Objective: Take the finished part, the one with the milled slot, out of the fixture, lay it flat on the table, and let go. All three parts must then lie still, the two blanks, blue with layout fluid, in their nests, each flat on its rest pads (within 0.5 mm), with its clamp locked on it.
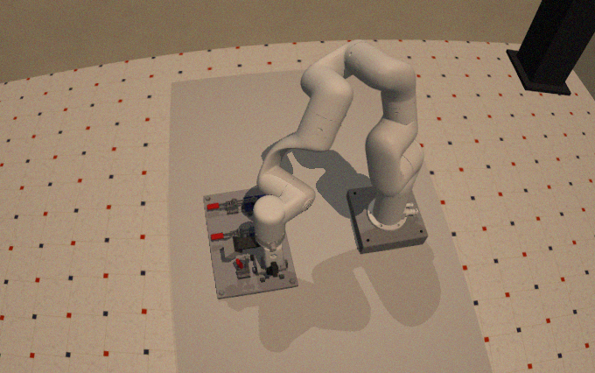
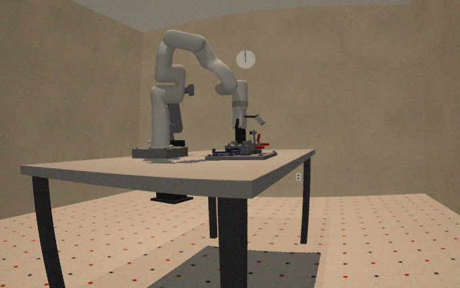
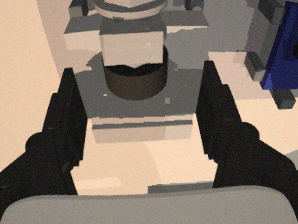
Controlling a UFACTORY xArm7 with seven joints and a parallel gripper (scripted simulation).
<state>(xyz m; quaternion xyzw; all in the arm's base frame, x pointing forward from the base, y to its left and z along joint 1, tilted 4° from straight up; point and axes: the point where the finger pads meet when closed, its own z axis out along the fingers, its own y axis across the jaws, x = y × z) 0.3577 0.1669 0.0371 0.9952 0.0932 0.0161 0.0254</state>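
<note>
Now: hand 70 mm short of the grey fixture plate, 100 mm to the left of it and 70 mm above it. Also, from my hand: grey finished part (10 mm behind, 10 mm below).
</note>
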